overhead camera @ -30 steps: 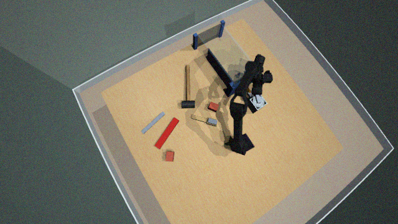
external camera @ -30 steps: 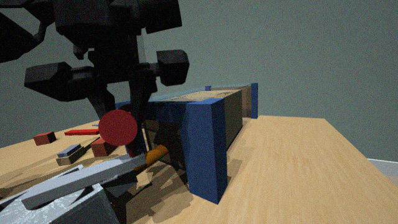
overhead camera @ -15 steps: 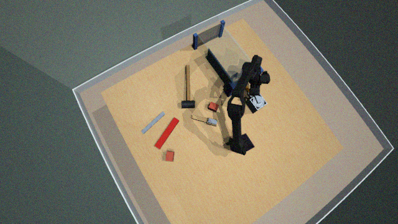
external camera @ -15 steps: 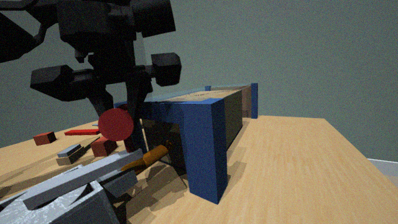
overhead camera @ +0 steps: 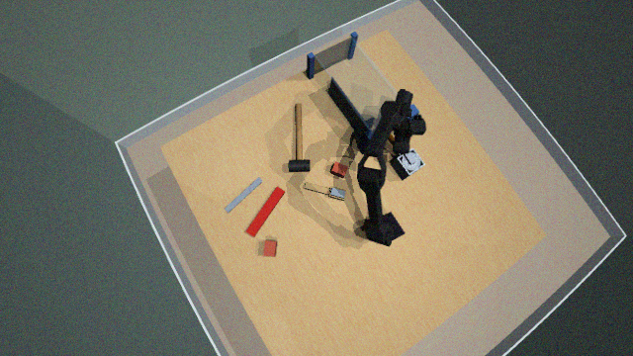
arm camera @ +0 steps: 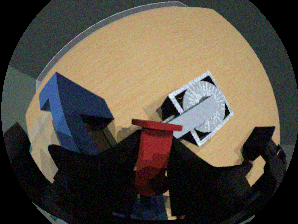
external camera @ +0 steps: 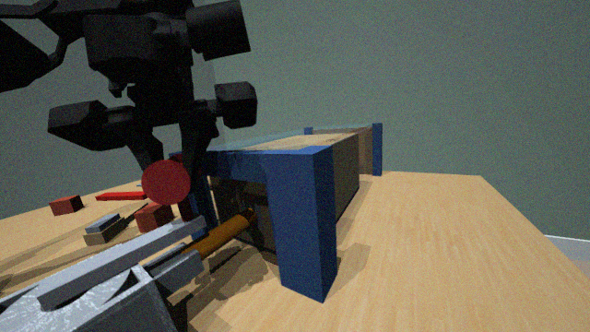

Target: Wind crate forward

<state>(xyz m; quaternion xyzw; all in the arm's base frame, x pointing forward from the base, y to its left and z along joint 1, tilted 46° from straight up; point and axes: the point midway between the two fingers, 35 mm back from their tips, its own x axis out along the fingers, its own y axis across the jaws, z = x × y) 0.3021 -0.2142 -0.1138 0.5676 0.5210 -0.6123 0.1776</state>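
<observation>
The blue frame lies 70 mm ahead of my gripper tip, 30 mm below it and 20 mm to the left of it. Also, from my gripper tip: red grip: 10 mm to the left, 10 mm ahead; brush-like tool: 370 mm to the left, 120 mm below, 30 mm behind; grey winch: 110 mm behind, 100 mm below.
</observation>
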